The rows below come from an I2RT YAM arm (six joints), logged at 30 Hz.
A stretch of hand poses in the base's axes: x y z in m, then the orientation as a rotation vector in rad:
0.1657 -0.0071 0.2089 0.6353 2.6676 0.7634
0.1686 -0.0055 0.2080 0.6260 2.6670 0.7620
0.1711 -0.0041 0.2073 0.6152 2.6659 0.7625
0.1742 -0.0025 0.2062 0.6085 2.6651 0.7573
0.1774 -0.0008 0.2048 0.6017 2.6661 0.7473
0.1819 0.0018 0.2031 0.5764 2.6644 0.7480
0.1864 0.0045 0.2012 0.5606 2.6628 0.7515
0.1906 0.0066 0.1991 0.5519 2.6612 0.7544
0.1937 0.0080 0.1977 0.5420 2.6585 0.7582
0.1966 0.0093 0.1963 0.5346 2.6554 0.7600
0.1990 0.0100 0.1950 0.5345 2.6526 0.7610
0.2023 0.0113 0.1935 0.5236 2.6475 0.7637
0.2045 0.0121 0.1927 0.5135 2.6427 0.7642
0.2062 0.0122 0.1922 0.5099 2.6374 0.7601
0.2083 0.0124 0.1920 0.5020 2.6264 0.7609
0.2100 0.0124 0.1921 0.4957 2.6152 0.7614
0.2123 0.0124 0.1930 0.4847 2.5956 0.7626
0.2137 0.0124 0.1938 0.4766 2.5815 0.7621
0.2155 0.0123 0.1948 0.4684 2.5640 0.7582
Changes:
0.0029 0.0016 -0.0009 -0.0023 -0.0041 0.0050
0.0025 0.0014 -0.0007 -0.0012 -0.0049 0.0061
0.0031 0.0016 -0.0011 -0.0046 -0.0036 0.0028
0.0032 0.0017 -0.0014 -0.0080 -0.0023 0.0027
0.0045 0.0026 -0.0017 -0.0032 -0.0105 0.0147
0.0045 0.0027 -0.0019 0.0002 -0.0067 0.0096
0.0042 0.0021 -0.0021 0.0008 -0.0042 0.0052
0.0031 0.0014 -0.0014 0.0013 -0.0055 0.0057
0.0029 0.0013 -0.0014 0.0003 -0.0052 0.0037
0.0024 0.0007 -0.0013 0.0008 -0.0025 -0.0008
0.0033 0.0013 -0.0015 0.0004 -0.0081 0.0053
0.0022 0.0008 -0.0008 -0.0010 -0.0078 0.0046
0.0017 0.0001 -0.0005 -0.0032 -0.0064 -0.0004
0.0021 0.0002 -0.0002 -0.0002 -0.0126 0.0011
0.0017 0.0000 0.0001 -0.0002 -0.0122 0.0000
0.0023 0.0000 0.0009 0.0000 -0.0214 0.0002
0.0014 0.0000 0.0008 -0.0010 -0.0156 0.0000
0.0018 -0.0001 0.0010 -0.0032 -0.0190 -0.0018

